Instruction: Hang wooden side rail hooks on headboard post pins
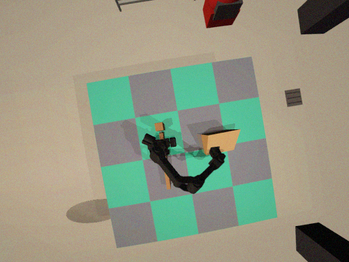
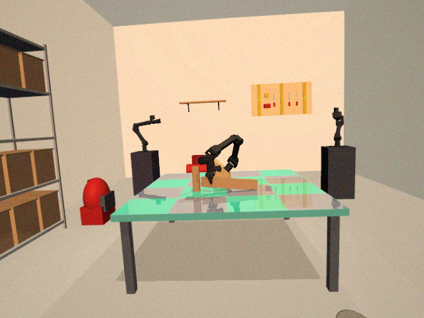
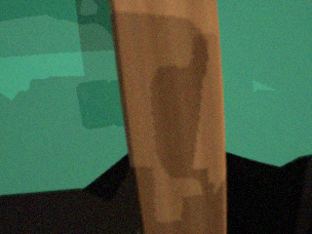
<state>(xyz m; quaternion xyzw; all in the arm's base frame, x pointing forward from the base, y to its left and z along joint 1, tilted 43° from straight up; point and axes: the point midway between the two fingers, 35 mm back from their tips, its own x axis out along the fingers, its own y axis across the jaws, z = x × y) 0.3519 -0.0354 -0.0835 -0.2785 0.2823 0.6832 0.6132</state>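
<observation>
Now: the headboard post 110 mm to the right of my gripper tip and 40 mm above it.
</observation>
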